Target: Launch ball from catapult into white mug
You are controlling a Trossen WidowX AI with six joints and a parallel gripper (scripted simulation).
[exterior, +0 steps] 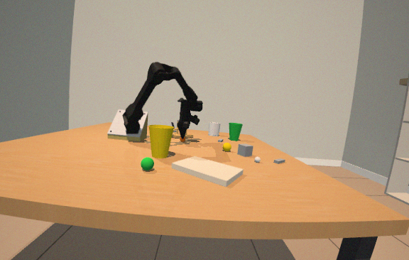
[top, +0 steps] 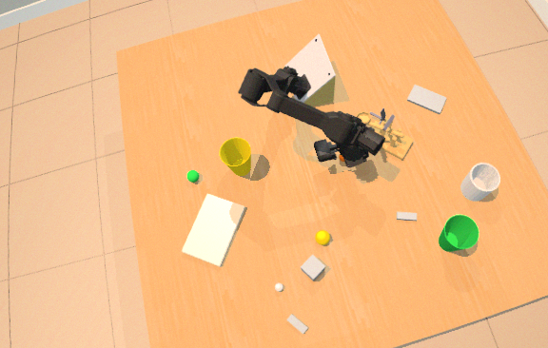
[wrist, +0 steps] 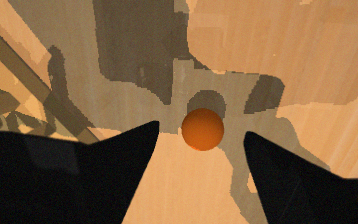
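Right now the orange ball is 1 cm below my gripper tip. From my gripper tip the other things lie so: yellow cup: 32 cm to the right, 9 cm behind, 1 cm above; then yellow ball: 22 cm ahead, 16 cm to the right; then wooden catapult: 14 cm to the left, 5 cm behind, 3 cm above.
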